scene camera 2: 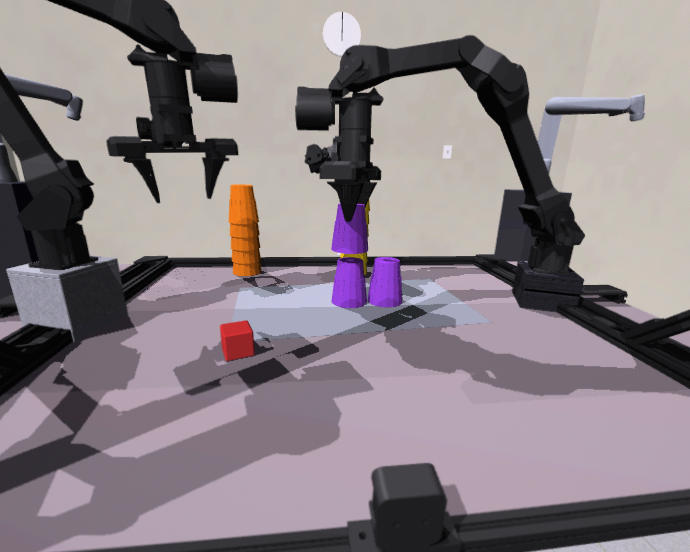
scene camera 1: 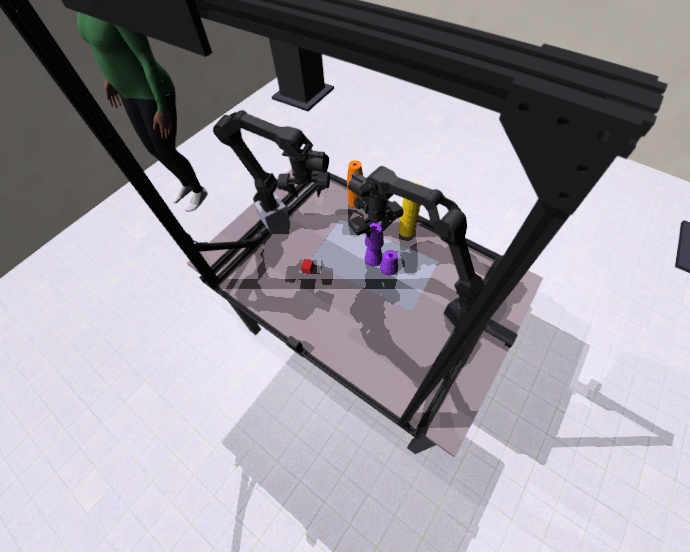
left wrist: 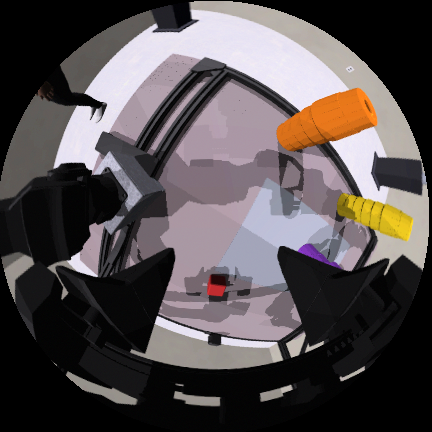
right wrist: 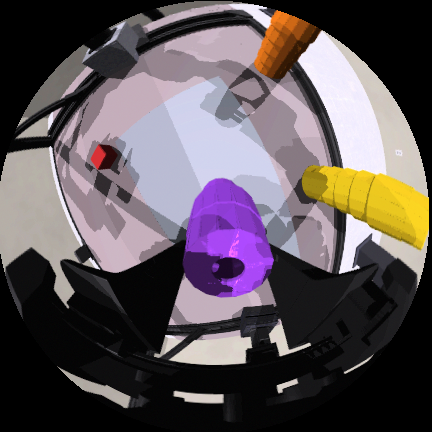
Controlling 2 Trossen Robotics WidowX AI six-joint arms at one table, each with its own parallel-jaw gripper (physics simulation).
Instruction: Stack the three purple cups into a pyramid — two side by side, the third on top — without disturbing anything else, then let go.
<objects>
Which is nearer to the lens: the purple cup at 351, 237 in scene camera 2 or the red cube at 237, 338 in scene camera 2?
The red cube.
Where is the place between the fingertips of my left gripper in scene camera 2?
184, 200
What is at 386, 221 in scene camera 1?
My right gripper.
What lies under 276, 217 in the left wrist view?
A blue-grey mat.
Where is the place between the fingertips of my right gripper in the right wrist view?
225, 247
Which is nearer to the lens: the red cube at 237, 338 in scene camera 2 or the purple cup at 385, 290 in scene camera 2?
The red cube.
</objects>
